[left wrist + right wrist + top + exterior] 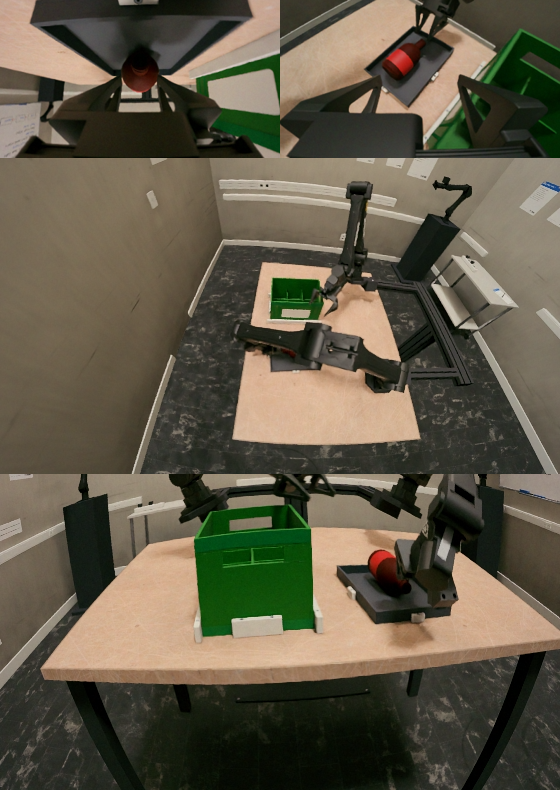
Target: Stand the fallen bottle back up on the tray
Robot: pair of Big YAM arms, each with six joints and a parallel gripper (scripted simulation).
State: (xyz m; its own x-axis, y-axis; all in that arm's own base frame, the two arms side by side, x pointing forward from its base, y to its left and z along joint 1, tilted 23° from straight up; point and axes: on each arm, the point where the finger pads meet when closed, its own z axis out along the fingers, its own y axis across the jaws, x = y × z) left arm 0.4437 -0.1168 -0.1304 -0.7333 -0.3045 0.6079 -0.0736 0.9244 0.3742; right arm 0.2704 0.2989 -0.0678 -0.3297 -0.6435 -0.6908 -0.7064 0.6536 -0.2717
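The red bottle lies 80 mm behind my left hand, 30 mm below it and 10 mm to the right of it. The rest, counted from my left hand: green crate (300 mm to the right, 70 mm behind, 10 mm above); then dark grey tray (70 mm behind, 60 mm below, 10 mm to the right).
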